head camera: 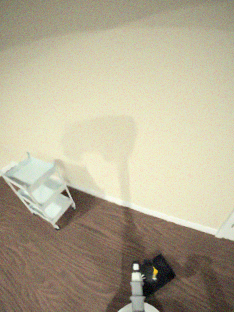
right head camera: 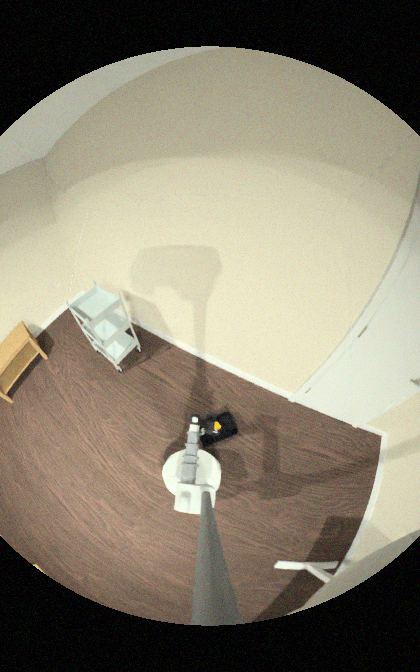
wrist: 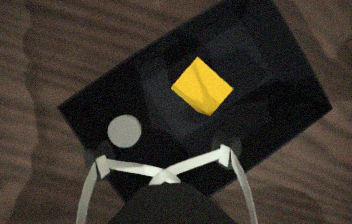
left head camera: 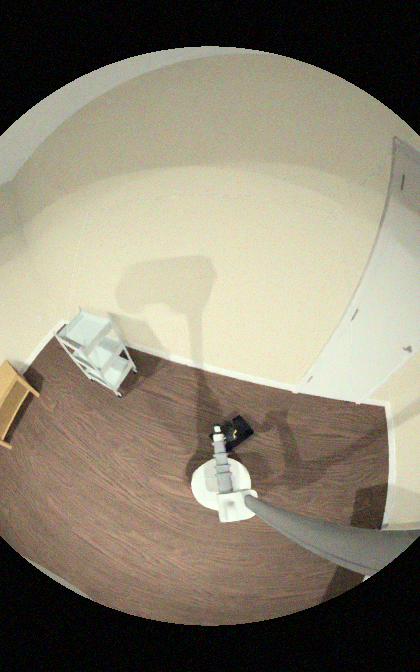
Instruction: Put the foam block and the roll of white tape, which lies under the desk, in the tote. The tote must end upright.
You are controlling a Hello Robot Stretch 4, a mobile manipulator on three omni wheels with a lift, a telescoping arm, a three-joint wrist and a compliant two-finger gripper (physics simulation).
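Frame: origin at the robot's base, x right, y down, z ahead, level; centimetres.
Where they show: gripper, fingertip midpoint: [wrist: 163, 148].
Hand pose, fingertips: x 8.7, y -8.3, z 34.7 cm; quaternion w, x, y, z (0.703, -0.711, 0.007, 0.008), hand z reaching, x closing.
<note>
Each offset is from my fingertips to the top centre of the thing.
The black tote {dx +5.5, dy +1.0, dz +4.2 cm} [wrist: 300, 75] [head camera: 166, 274] [left head camera: 245, 427] [right head camera: 230, 425] stands upright on the floor. The yellow foam block {dx +5.7, dy +1.7, dz +6.8 cm} [wrist: 202, 87] [head camera: 155, 272] [left head camera: 235, 431] [right head camera: 217, 426] lies inside it, near the middle. The roll of white tape {dx -5.9, dy +8.3, dz +1.3 cm} [wrist: 124, 131] shows as a pale grey disc in the wrist view, within the tote's outline at its left end, apart from the fingers. Whether it rests on the tote's bottom I cannot tell. My gripper [wrist: 163, 148] is open and empty, over the tote's near left part, with the tape just beyond its left fingertip.
A white three-shelf cart [head camera: 30, 170] [left head camera: 87, 330] [right head camera: 97, 302] stands by the wall at the left. A wooden piece of furniture [left head camera: 11, 385] [right head camera: 17, 350] is at the far left. A white door [left head camera: 380, 310] [right head camera: 380, 350] is at the right.
</note>
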